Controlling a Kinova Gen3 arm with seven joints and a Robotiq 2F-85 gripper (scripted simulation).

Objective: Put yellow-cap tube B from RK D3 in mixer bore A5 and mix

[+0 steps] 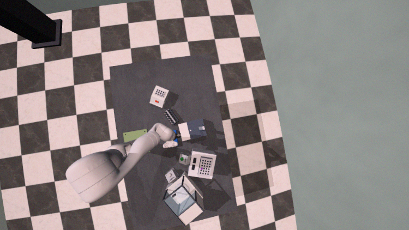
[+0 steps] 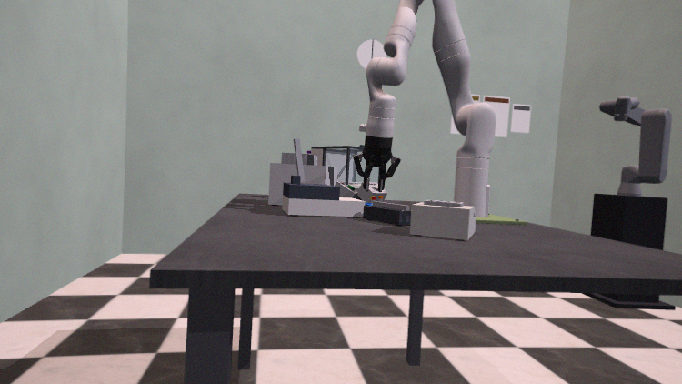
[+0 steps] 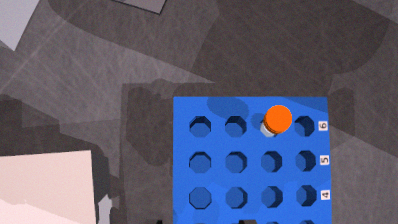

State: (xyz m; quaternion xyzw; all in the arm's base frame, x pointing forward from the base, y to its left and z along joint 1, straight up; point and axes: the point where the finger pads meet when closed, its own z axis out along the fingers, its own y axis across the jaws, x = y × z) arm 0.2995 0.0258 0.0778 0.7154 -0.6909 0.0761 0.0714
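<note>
Now: hand 30 mm past the blue tube rack RK, 10 mm to the left of it and 70 mm above it. Also, from my hand: print key (70 mm behind, 290 mm to the right, 20 mm below); then green start key (40 mm ahead, 180 mm to the right, 20 mm below); then magnet block (10 mm behind, 170 mm to the left, 70 mm below).
</note>
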